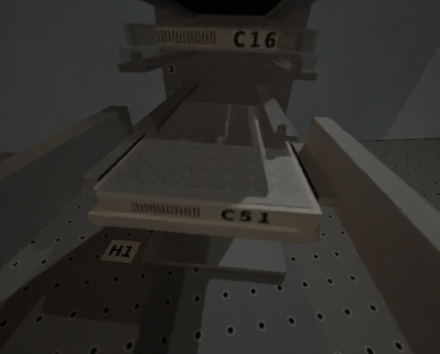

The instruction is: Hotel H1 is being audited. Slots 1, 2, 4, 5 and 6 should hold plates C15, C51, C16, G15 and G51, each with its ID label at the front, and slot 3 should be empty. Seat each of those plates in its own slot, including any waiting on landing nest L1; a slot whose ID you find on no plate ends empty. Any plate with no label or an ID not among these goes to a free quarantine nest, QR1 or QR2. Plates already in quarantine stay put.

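Frame: origin at the arm's base, x ahead, y left, z up, level; centimetres.
Seen in the pictures: gripper, fingertip midpoint: [217, 129].
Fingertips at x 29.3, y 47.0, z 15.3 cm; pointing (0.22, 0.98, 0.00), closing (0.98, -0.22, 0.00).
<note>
A point is followed by its place in that frame.
Plate C51 [210, 172] @[x 28.6, y 43.4, z 14.9 cm] has its ID label and barcode facing front. My gripper [217, 129] @[x 29.3, y 47.0, z 15.3 cm] is shut on plate C51, with one finger along each long side. The plate's far part reaches in below the slot 3 rails of hotel H1 [227, 82] @[x 31.9, y 59.0, z 15.7 cm]; whether it rests on the rails beneath is hidden. Plate C16 [225, 38] @[x 29.5, y 46.5, z 19.5 cm] sits higher in the hotel, on the rails above the "3" mark, label at the front. The slot 3 rails [272, 107] @[x 33.7, y 50.0, z 15.6 cm] show no plate on them. Plates C15, G15 and G51, nest L1 and the quarantine nests do not show.
The hotel's base plate [250, 257] @[x 32.9, y 46.5, z 2.1 cm] lies below plate C51, with the H1 tag [121, 251] @[x 19.8, y 49.1, z 1.3 cm] on the perforated deck [260, 310] @[x 32.7, y 42.2, z 1.3 cm] to its left. The slot 3 rails stand close above the far part of the held plate. A dark shape hangs at the top edge.
</note>
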